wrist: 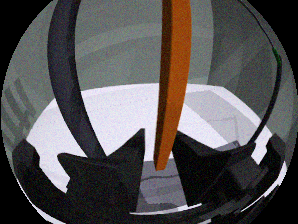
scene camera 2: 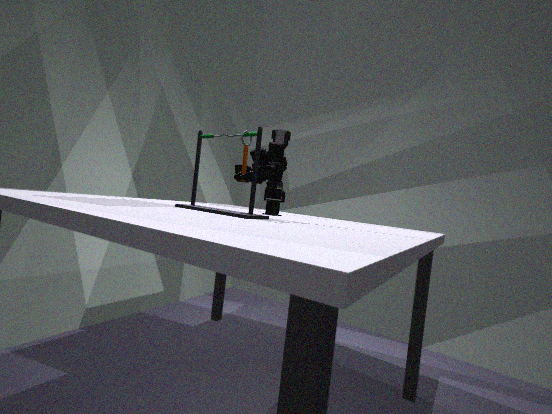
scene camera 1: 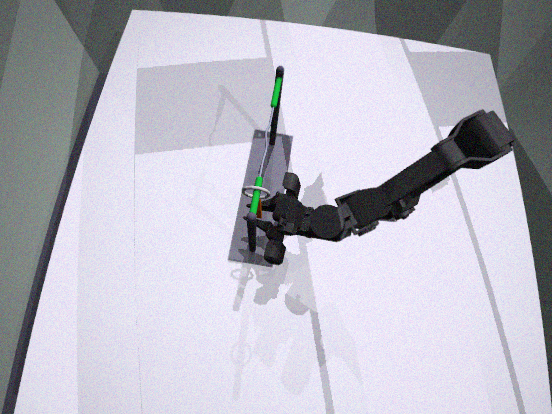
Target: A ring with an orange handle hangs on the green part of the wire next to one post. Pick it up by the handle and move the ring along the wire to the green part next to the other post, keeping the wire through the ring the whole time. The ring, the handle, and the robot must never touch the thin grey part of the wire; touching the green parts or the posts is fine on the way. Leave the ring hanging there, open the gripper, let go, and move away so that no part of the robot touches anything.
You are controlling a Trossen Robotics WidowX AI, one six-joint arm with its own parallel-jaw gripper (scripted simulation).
Labels:
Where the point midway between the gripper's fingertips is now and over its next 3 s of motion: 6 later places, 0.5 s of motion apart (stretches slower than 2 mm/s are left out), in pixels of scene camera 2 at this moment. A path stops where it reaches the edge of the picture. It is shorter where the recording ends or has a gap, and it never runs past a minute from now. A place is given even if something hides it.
The gripper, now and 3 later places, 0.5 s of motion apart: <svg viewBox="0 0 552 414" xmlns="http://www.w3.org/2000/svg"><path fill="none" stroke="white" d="M236 177L245 174L247 175L253 174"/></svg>

